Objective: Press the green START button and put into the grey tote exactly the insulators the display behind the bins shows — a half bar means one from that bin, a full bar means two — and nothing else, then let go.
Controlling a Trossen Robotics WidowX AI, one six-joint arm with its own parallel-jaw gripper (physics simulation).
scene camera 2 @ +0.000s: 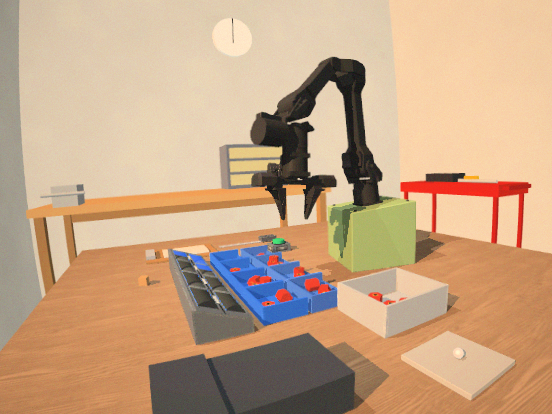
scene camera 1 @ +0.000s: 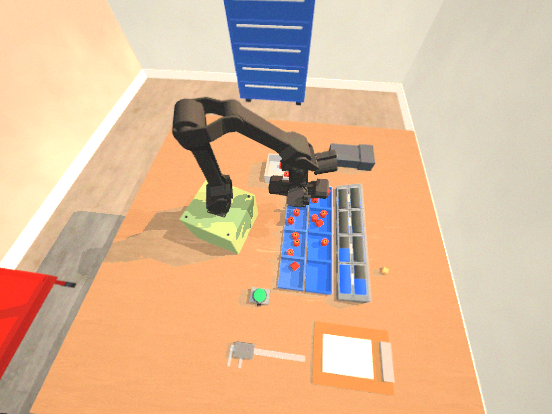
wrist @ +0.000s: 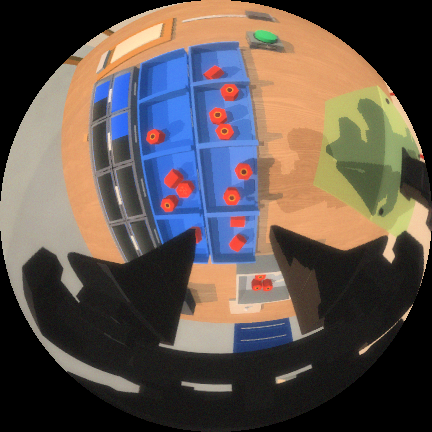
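Seen in the pictures: gripper, fingertip midpoint: (scene camera 2: 294, 219) (wrist: 232, 232); arm's base, link origin: (scene camera 2: 367, 203) (scene camera 1: 219, 206).
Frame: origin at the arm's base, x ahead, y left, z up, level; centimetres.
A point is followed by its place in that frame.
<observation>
My gripper (scene camera 1: 298, 196) {x 25.5, y 10.5, z -0.9 cm} (scene camera 2: 295, 218) {x 25.5, y 10.5, z -0.9 cm} (wrist: 232, 232) {x 25.5, y 10.5, z -0.9 cm} is open and empty, above the blue bins (scene camera 1: 318, 277) {x 38.7, y -11.1, z -15.5 cm} (scene camera 2: 282, 314) (wrist: 162, 75) {x 39.2, y -11.6, z -15.5 cm}. The grey tote (scene camera 2: 415, 312) {x 14.8, y 38.2, z -13.5 cm} (wrist: 245, 296) {x 18.7, y 38.2, z -13.0 cm} holds three red insulators (scene camera 2: 375, 297) {x 17.5, y 30.4, z -13.2 cm} (wrist: 267, 285) {x 14.0, y 33.2, z -13.2 cm}; the arm partly hides it in scene view 1. The green START button (scene camera 1: 259, 295) {x 20.3, y -22.6, z -12.1 cm} (scene camera 2: 278, 241) {x 20.9, y -20.5, z -12.6 cm} (wrist: 265, 36) {x 20.5, y -21.2, z -12.3 cm} stands beside the bins' far end. The display (scene camera 1: 355, 197) (scene camera 2: 220, 327) (wrist: 102, 195) shows, in its button-end row, a full bar on the bin side and a half bar outside; the adjoining row shows a half bar on the bin side. Other bars are dark.
The green arm base (scene camera 1: 240, 240) {x 8.3, y -6.6, z -10.1 cm} (scene camera 2: 380, 240) {x 2.1, y 9.3, z -8.6 cm} (wrist: 345, 115) {x 8.4, y -5.4, z -9.4 cm} stands beside the bins. A dark box (scene camera 1: 352, 156) {x 44.1, y 44.8, z -10.9 cm} (scene camera 2: 280, 375) {x 40.6, y 48.3, z -10.9 cm} and a lid with a knob (scene camera 2: 435, 360) {x 19.5, y 48.1, z -15.3 cm} lie near the tote. A caliper (scene camera 1: 243, 350) {x 20.0, y -38.8, z -14.2 cm}, clipboard (scene camera 1: 325, 377) {x 45.6, y -39.1, z -15.5 cm} and small cube (scene camera 1: 384, 270) {x 60.9, y -3.0, z -14.1 cm} lie farther off.
</observation>
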